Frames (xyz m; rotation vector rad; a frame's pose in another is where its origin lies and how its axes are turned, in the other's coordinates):
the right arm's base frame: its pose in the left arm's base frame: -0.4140 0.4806 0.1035 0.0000 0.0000 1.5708
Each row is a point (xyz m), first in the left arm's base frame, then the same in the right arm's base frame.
Working: the left arm's base frame: its pose in the right arm's base frame: -0.4806 -0.4140 -0.1035 0.0000 0.0000 -1.5708

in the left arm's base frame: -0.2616 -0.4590 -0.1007
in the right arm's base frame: -0.9396 -0.1524 -0.2042
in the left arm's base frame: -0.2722 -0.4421 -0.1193
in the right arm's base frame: -0.9227 -0.1418 -0.2228
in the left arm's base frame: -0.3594 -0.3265 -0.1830
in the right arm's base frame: -0.8071 -0.0546 -0.2865
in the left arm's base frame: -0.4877 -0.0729 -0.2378
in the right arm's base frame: -0.5535 0.0737 -0.3413
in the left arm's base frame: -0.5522 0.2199 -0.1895
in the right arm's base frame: -0.2607 0.1382 -0.2930
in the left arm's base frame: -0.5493 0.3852 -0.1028
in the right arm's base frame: -0.0954 0.1353 -0.2063
